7 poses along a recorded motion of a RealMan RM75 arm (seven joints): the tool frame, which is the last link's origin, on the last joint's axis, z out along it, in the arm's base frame.
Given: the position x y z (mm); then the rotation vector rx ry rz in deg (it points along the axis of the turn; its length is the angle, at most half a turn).
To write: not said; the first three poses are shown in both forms.
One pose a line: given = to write
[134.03, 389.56, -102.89, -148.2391, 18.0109, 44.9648] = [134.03, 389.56, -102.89, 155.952, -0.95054, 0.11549, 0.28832]
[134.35, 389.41, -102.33, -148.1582, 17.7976, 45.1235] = [134.35, 389.41, -102.33, 155.897, -0.95036, 0.11416, 0.28945]
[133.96, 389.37, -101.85, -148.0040, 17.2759, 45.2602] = [133.96, 389.37, -101.85, 155.731, -0.95038, 0.11093, 0.29063]
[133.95, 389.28, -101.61, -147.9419, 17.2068, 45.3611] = [133.95, 389.28, -101.61, 155.694, -0.95021, 0.11052, 0.29135]
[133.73, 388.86, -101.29, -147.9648, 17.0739, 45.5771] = [133.73, 388.86, -101.29, 155.764, -0.94993, 0.10961, 0.29260]
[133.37, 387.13, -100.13, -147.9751, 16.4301, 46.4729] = [133.37, 387.13, -100.13, 155.969, -0.94875, 0.10534, 0.29796]
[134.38, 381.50, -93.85, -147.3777, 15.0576, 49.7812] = [134.38, 381.50, -93.85, 156.285, -0.94300, 0.09635, 0.31853]
